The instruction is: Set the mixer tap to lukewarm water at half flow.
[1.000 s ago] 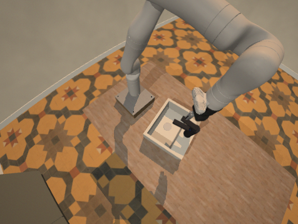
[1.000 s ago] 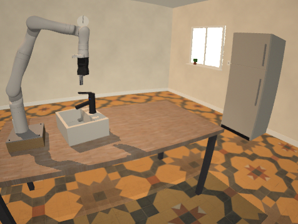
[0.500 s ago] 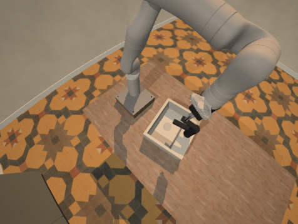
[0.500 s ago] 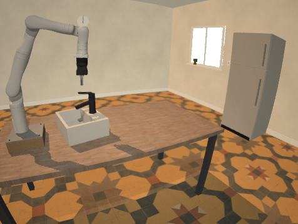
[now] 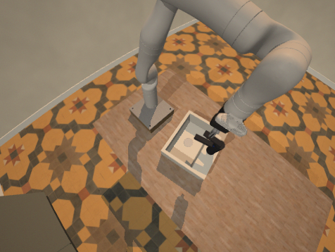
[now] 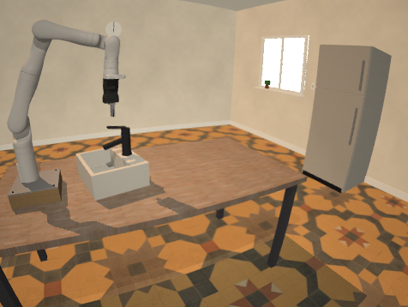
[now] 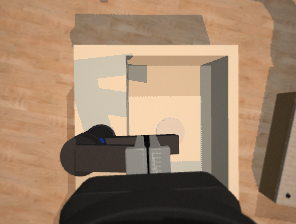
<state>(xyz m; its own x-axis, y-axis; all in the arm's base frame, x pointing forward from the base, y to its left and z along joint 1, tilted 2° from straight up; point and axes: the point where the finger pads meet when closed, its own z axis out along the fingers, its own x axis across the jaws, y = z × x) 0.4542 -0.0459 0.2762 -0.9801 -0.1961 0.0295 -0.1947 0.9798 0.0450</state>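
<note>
The black lever is 2 cm ahead of my hand, 3 cm to the left of it and 8 cm below it. Round my hand: sink basin: 5 cm behind, 1 cm to the left, 32 cm below; black mixer tap: 5 cm ahead, 3 cm to the left, 13 cm below.
</note>
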